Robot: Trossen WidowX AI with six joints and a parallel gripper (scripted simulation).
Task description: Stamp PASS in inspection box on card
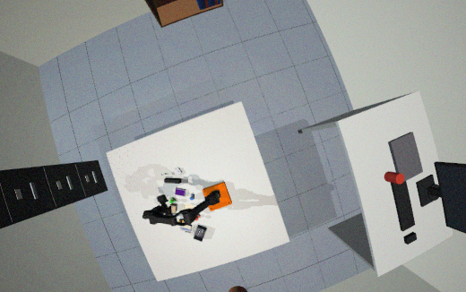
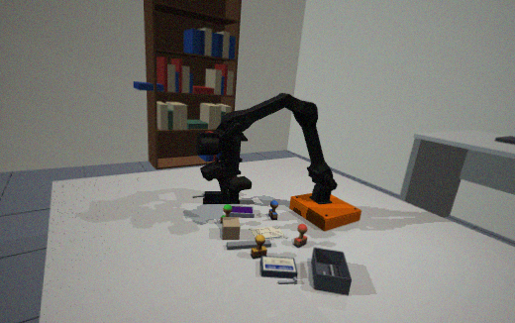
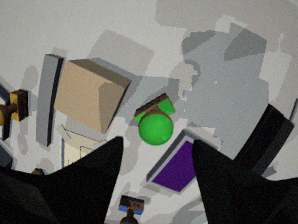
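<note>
Now: gripper tip 8 cm past the purple ink pad, 5 cm to the left of it and 8 cm above it. From my gripper tip the other things lie so: grey bar: 2 cm behind, 14 cm to the left, 8 cm below; pale card: 11 cm behind, 10 cm to the left, 9 cm below; tan block: 1 cm ahead, 7 cm to the left, 6 cm below.
</note>
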